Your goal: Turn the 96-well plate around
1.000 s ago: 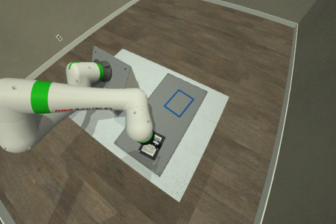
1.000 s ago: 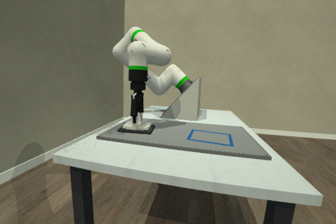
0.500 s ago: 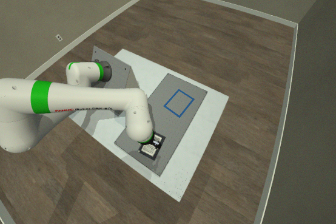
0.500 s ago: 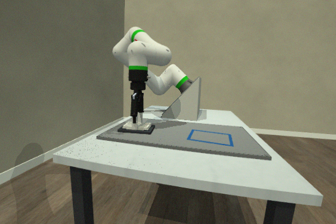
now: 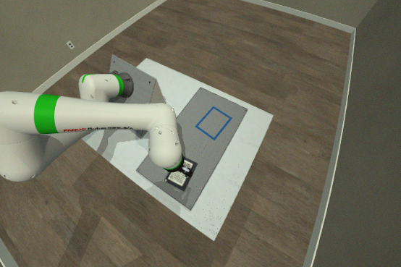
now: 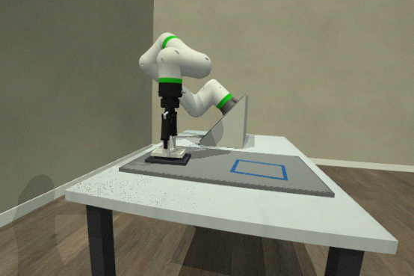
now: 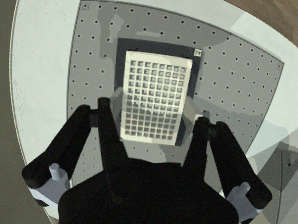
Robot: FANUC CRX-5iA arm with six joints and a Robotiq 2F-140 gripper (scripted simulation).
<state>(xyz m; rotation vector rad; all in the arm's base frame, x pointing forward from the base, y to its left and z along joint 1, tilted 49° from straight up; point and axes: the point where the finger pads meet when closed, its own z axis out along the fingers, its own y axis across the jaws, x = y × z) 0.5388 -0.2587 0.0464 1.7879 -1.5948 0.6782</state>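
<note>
Right now the dark plate nest N1 is 50 mm below my hand. From my hand the other things lie so: white A1 corner mark 40 mm behind, 80 mm to the right, 40 mm below; white 96-well plate 20 mm below.
</note>
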